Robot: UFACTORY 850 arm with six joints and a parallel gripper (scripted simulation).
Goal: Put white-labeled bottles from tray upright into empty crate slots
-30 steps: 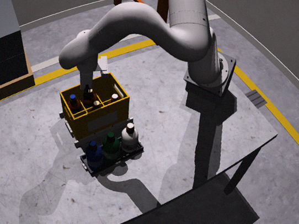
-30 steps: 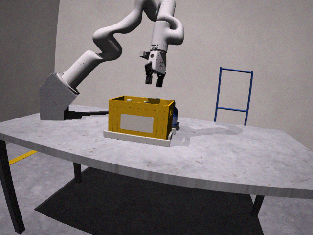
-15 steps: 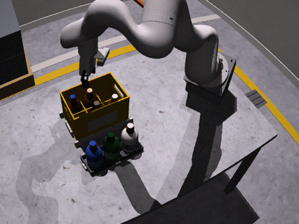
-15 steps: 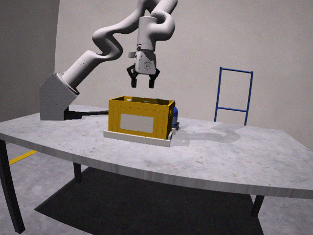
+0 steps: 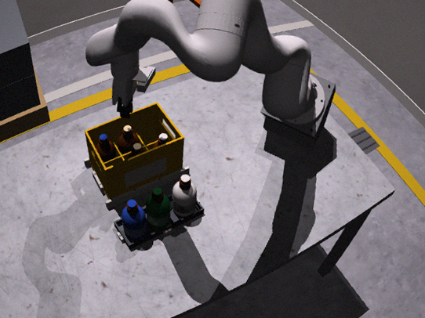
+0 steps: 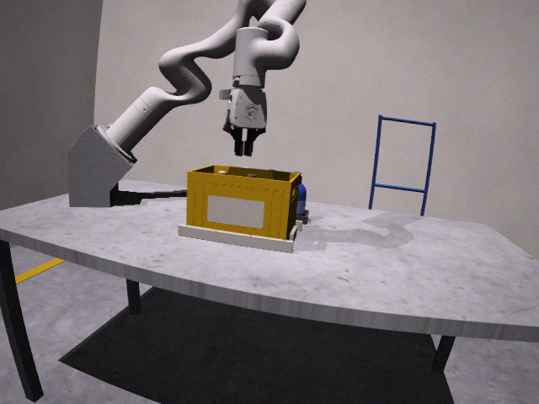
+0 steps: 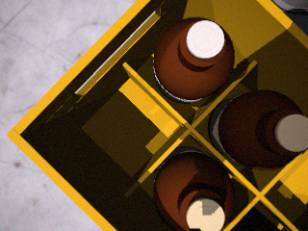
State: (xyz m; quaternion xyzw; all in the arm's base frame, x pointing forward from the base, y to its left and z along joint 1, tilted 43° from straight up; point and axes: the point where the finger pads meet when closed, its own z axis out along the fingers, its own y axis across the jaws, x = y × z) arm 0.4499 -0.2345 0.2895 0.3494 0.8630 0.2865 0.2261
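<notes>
The white-labeled bottle lies 11 cm behind my hand, 25 cm to the left of it and 16 cm below it. From my hand the other things lie so: crate 1 cm behind, 4 cm to the left, 16 cm below; green bottle 1 cm behind, 27 cm to the left, 16 cm below; blue bottle 7 cm ahead, 28 cm to the left, 16 cm below.
</notes>
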